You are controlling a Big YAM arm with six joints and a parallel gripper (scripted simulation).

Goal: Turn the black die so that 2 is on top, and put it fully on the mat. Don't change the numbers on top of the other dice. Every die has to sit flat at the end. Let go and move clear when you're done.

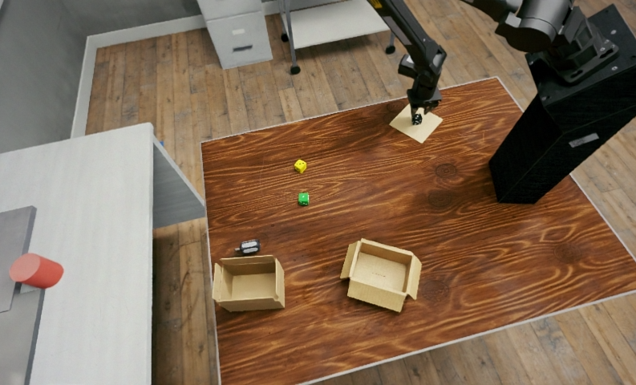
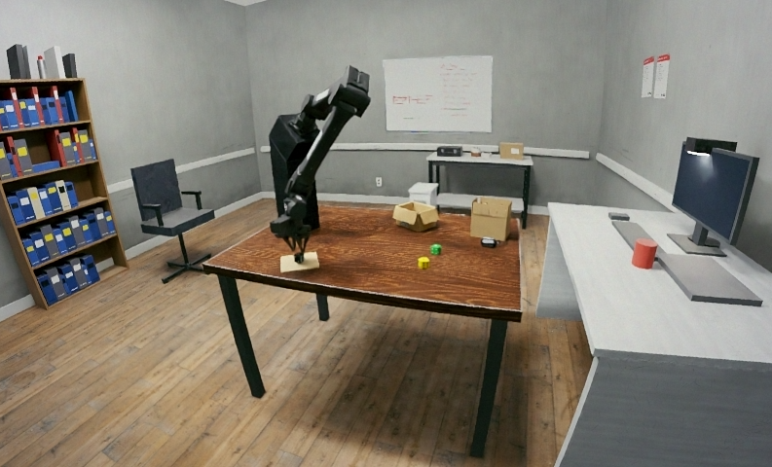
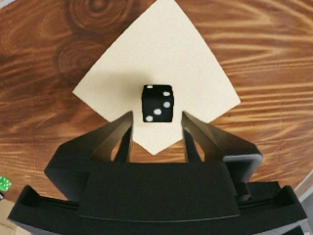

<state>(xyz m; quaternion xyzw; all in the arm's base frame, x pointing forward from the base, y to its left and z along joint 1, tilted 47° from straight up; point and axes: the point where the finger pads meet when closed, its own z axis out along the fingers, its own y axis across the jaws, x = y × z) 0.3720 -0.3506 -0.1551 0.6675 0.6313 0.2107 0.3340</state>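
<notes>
Now: the black die 30 mm below my hand. From my hand the other things lie so: yellow die (460 mm ahead, 60 mm to the left, 40 mm below); then mat (50 mm below); then green die (480 mm ahead, 180 mm to the left, 40 mm below).
</notes>
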